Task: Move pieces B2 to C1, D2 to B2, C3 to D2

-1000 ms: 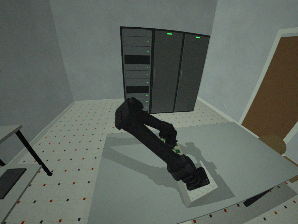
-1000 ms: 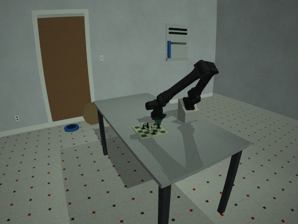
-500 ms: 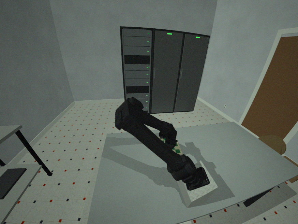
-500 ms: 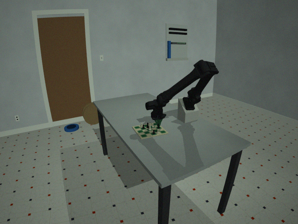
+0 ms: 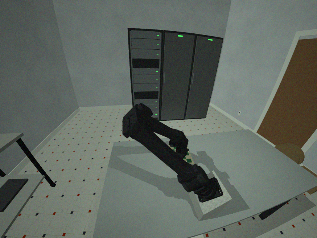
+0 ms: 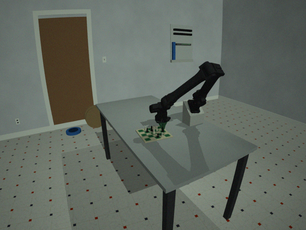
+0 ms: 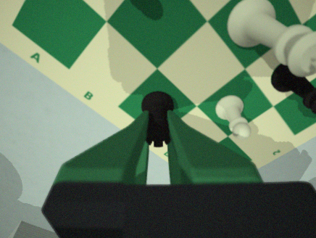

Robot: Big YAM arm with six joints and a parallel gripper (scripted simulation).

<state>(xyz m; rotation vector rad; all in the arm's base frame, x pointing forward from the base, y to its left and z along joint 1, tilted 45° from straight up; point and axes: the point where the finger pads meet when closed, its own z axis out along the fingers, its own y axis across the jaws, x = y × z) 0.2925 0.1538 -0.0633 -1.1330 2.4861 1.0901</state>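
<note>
Now: hand 70 mm short of the tall white piece, 10 mm to the right of it and 10 mm below it. Round my hand: chessboard: 80 mm ahead, 20 mm below.
</note>
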